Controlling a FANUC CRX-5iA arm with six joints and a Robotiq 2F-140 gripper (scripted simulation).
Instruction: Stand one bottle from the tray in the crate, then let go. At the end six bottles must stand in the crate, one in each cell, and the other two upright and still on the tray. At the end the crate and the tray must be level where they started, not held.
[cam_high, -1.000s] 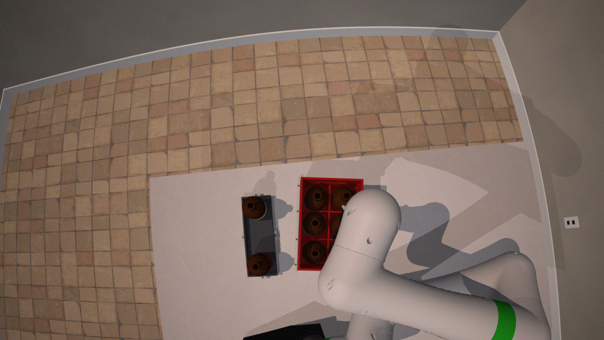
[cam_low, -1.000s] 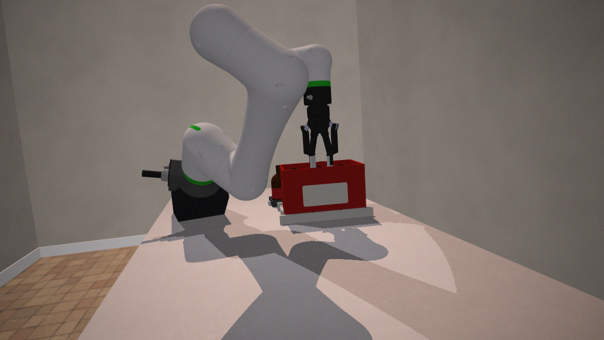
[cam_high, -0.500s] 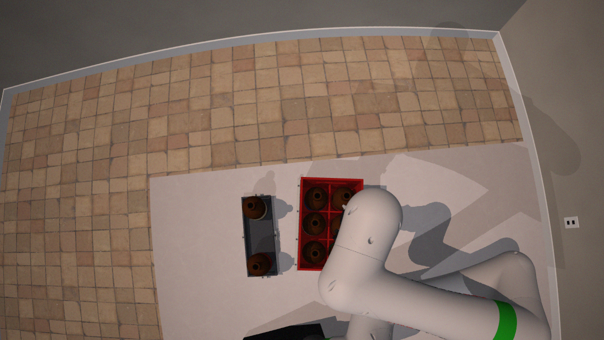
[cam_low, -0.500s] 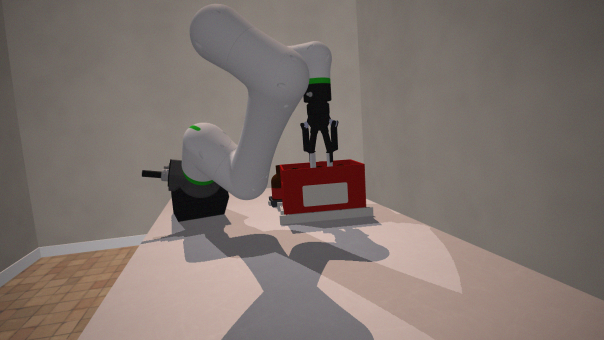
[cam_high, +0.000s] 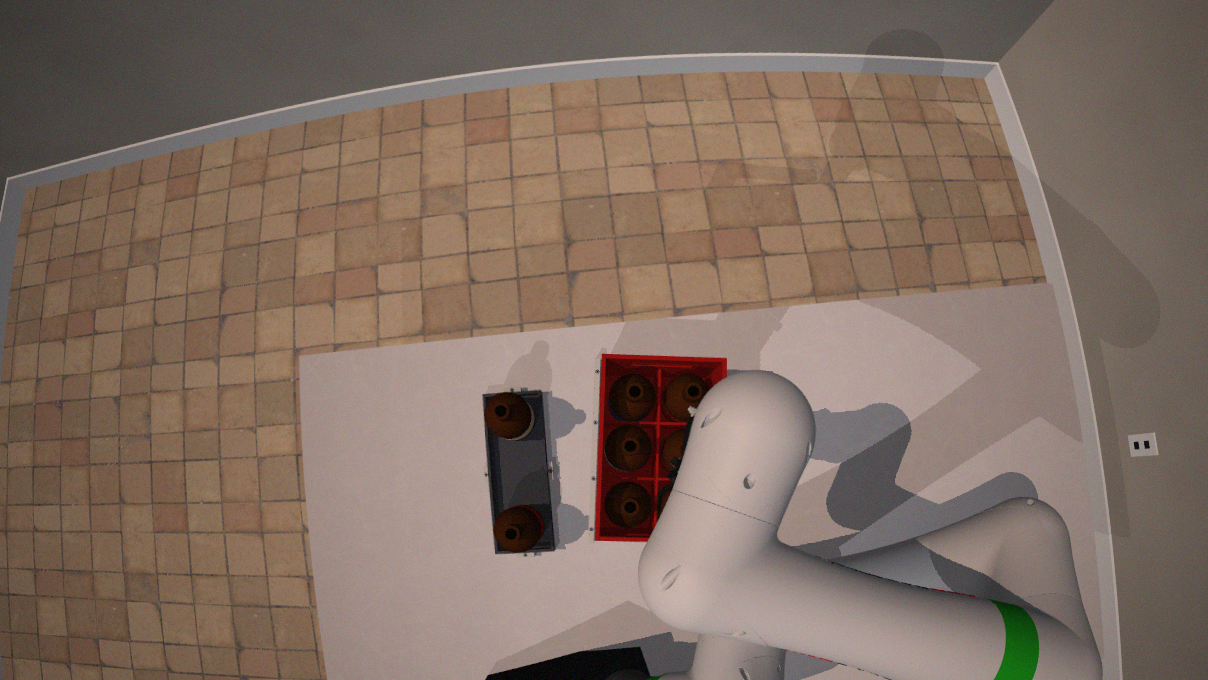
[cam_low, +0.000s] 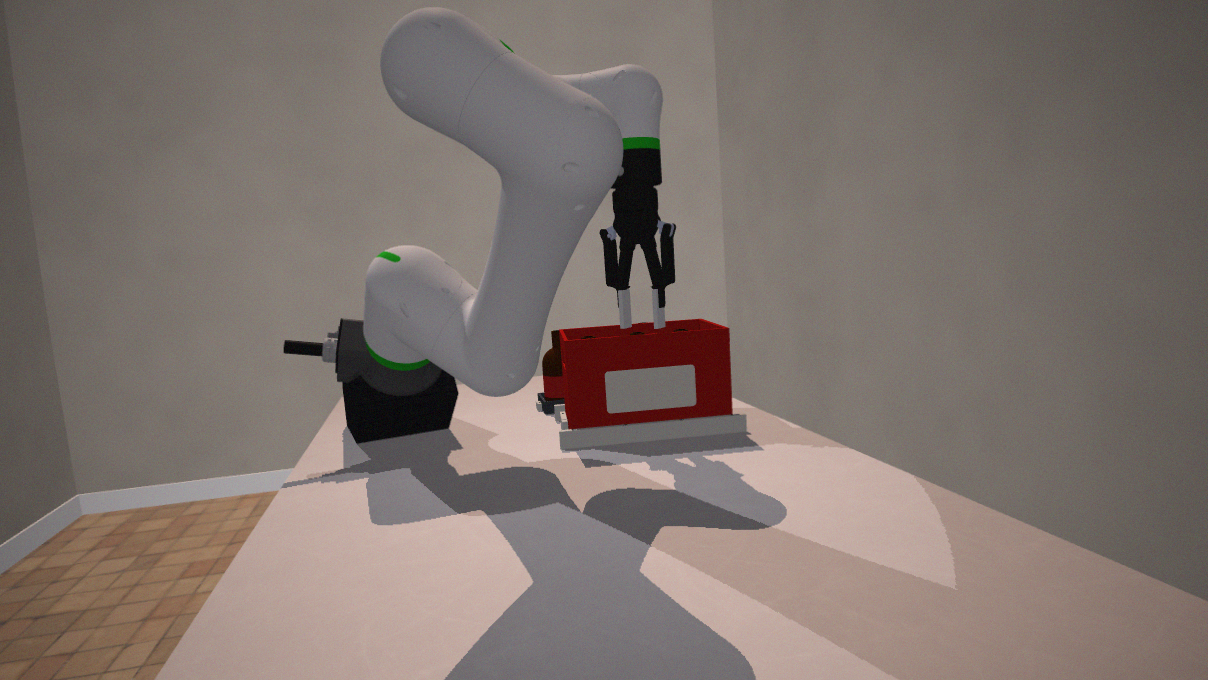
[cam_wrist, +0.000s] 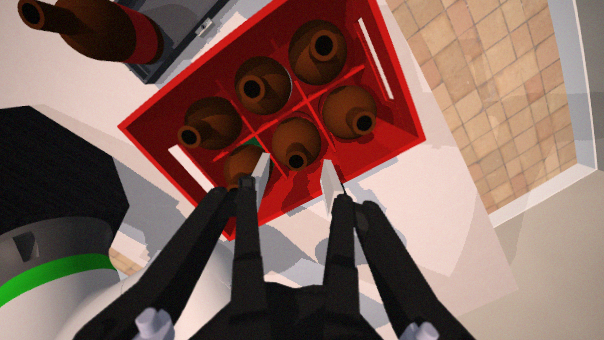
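The red crate is 130 mm below my hand, 40 mm to the left of it and 10 mm ahead of it. From my hand the other things lie so: dark grey tray: 270 mm to the left, 200 mm below, 10 mm ahead.
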